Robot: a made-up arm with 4 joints. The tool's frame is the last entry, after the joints. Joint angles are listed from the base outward. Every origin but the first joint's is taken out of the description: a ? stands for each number. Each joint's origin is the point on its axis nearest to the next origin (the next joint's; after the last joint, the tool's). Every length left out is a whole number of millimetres.
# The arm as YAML. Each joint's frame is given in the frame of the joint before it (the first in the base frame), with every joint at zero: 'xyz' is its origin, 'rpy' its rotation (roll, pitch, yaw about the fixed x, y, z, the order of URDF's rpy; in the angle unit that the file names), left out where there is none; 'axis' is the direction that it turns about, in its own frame. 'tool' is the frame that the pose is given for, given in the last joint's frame.
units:
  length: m
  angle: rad
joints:
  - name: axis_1
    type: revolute
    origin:
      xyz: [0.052, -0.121, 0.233]
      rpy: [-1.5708, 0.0, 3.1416]
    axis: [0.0, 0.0, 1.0]
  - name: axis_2
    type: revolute
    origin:
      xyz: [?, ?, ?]
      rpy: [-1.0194, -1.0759, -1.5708]
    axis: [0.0, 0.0, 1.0]
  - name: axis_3
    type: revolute
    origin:
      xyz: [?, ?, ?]
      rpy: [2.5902, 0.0, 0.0]
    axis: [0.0, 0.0, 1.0]
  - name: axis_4
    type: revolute
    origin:
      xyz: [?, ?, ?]
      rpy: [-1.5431, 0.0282, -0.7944]
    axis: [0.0, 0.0, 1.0]
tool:
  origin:
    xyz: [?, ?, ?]
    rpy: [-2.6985, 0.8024, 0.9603]
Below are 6 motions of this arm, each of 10 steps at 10 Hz.
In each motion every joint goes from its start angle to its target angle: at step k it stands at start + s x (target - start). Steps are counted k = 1, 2, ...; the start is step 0. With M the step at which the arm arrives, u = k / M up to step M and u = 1 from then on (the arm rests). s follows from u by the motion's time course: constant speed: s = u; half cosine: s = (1 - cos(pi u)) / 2; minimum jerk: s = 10 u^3 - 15 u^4 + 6 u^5.
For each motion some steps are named. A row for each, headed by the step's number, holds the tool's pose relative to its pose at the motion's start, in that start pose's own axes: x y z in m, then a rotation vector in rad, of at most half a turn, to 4 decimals.
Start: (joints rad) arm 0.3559 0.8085 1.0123 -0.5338
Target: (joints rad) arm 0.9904 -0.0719 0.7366 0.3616
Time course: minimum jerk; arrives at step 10
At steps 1, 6, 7, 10:
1: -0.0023 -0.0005 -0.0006 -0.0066 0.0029 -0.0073
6: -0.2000 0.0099 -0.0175 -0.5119 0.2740 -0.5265
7: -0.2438 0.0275 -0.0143 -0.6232 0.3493 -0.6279
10: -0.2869 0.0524 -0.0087 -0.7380 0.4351 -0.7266

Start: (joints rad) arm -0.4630 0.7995 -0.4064 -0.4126
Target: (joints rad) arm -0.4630 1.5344 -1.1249 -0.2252
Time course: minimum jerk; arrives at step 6
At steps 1, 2, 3, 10:
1: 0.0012 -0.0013 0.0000 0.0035 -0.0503 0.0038
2: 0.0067 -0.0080 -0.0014 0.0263 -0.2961 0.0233
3: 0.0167 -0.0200 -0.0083 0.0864 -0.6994 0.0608
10: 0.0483 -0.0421 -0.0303 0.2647 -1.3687 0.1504

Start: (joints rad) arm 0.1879 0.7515 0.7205 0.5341
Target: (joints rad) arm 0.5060 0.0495 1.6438 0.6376
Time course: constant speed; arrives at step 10
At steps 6, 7, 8, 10:
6: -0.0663 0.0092 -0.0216 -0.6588 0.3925 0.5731
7: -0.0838 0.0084 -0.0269 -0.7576 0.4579 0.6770
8: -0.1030 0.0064 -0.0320 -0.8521 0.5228 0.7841
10: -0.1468 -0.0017 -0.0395 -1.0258 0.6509 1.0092

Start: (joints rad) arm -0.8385 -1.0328 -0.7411 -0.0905
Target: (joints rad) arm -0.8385 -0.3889 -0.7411 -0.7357
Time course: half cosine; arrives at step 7
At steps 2, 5, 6, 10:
2: 0.0148 0.0003 -0.0182 0.1115 -0.0793 0.1042
5: 0.0768 0.0142 -0.0597 0.4012 -0.3364 0.5197
6: 0.0919 0.0198 -0.0644 0.4468 -0.3909 0.6249
10: 0.0973 0.0219 -0.0656 0.4612 -0.4100 0.6634

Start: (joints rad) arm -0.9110 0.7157 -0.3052 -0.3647
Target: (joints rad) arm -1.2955 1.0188 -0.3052 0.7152
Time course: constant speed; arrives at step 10
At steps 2, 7, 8, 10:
2: -0.0010 0.0002 -0.0183 -0.0806 -0.1054 -0.1313
7: -0.0073 0.0160 -0.0685 -0.2593 -0.3196 -0.5236
8: -0.0087 0.0218 -0.0790 -0.2925 -0.3512 -0.6118
10: -0.0109 0.0361 -0.1001 -0.3582 -0.4008 -0.7963

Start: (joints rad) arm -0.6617 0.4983 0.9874 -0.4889
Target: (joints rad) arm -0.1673 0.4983 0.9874 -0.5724
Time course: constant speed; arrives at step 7
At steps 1, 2, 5, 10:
1: -0.0192 -0.0096 0.0007 0.0015 0.0091 -0.0626
2: -0.0391 -0.0178 0.0016 0.0033 0.0176 -0.1252
5: -0.1014 -0.0340 0.0053 0.0101 0.0398 -0.3135
10: -0.1442 -0.0375 0.0085 0.0156 0.0516 -0.4393

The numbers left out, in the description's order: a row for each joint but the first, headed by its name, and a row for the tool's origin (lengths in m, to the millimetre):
axis_2: 0.217 0.194 0.0
axis_3: 0.209 -0.009 0.0
axis_4: -0.066 -0.036 0.0
tool: -0.034 0.044 0.0

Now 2 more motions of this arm.
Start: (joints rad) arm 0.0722 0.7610 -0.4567 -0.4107
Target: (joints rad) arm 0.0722 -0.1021 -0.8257 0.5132
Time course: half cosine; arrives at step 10
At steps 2, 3, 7, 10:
2: -0.0149 0.0015 0.0097 -0.0459 0.0209 -0.0790
3: -0.0311 0.0042 0.0223 -0.1041 0.0478 -0.1687
7: -0.0886 0.0328 0.1101 -0.5044 0.2322 -0.5960
10: -0.0944 0.0472 0.1453 -0.6811 0.3093 -0.7177

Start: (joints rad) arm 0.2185 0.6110 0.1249 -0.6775
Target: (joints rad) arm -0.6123 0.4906 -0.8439 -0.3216
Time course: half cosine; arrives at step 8
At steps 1, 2, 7, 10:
1: 0.0020 -0.0005 -0.0066 0.0270 -0.0316 0.0156
2: 0.0074 -0.0016 -0.0261 0.1087 -0.1209 0.0526
7: 0.0347 0.0312 -0.2038 0.8997 -0.6645 -0.0246
10: 0.0354 0.0355 -0.2130 0.9417 -0.6801 -0.0432

